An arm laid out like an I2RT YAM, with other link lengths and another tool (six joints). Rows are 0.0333 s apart.
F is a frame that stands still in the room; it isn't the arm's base.
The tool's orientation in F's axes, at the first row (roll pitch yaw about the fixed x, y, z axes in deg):
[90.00, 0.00, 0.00]
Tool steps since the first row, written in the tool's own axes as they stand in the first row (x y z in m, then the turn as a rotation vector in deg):
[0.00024, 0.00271, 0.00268, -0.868, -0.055, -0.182]
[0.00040, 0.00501, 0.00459, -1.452, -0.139, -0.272]
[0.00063, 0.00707, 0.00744, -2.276, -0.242, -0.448]
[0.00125, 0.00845, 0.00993, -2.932, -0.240, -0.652]
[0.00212, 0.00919, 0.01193, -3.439, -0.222, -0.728]
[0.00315, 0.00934, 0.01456, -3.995, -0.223, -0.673]
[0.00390, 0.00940, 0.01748, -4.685, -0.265, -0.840]
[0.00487, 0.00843, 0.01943, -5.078, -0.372, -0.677]
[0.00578, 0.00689, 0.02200, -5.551, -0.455, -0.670]
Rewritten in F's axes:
[0.00024, -0.00268, 0.00271, -0.868, 0.182, -0.055]
[0.00040, -0.00459, 0.00501, -1.452, 0.272, -0.139]
[0.00063, -0.00744, 0.00707, -2.276, 0.448, -0.242]
[0.00125, -0.00993, 0.00845, -2.932, 0.652, -0.240]
[0.00212, -0.01193, 0.00919, -3.439, 0.728, -0.222]
[0.00315, -0.01456, 0.00934, -3.995, 0.673, -0.223]
[0.00390, -0.01748, 0.00940, -4.685, 0.840, -0.265]
[0.00487, -0.01943, 0.00843, -5.078, 0.677, -0.372]
[0.00578, -0.02200, 0.00689, -5.551, 0.670, -0.455]

